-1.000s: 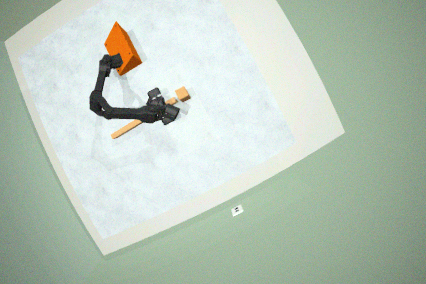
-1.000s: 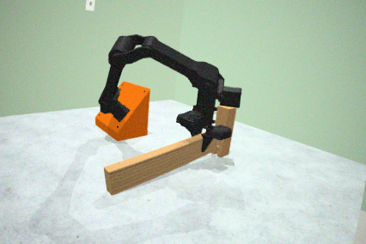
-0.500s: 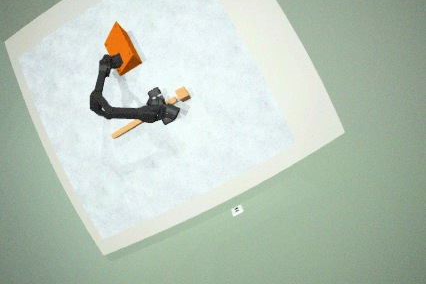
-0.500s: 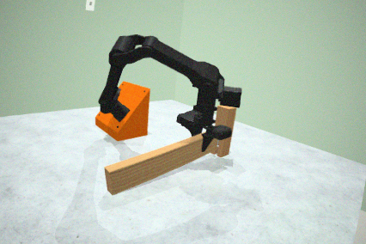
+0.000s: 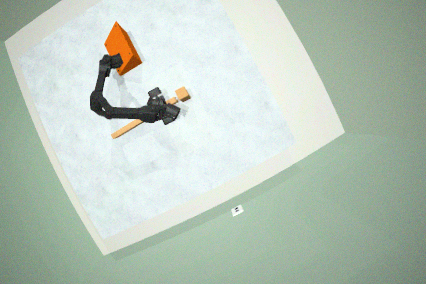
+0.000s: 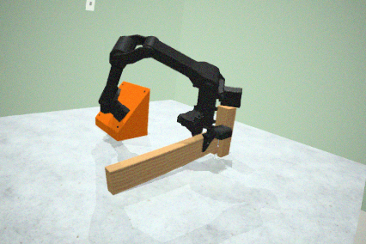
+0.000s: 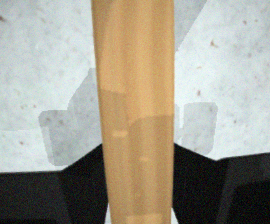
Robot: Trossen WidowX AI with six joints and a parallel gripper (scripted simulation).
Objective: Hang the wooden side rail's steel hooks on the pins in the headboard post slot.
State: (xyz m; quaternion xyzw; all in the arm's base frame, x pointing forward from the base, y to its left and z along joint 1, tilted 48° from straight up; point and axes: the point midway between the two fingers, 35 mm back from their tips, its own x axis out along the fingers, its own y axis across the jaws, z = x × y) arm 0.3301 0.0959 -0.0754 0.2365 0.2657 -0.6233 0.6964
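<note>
The headboard post is 1 cm behind my gripper tip, 12 cm to the left of it and 4 cm above it.
</note>
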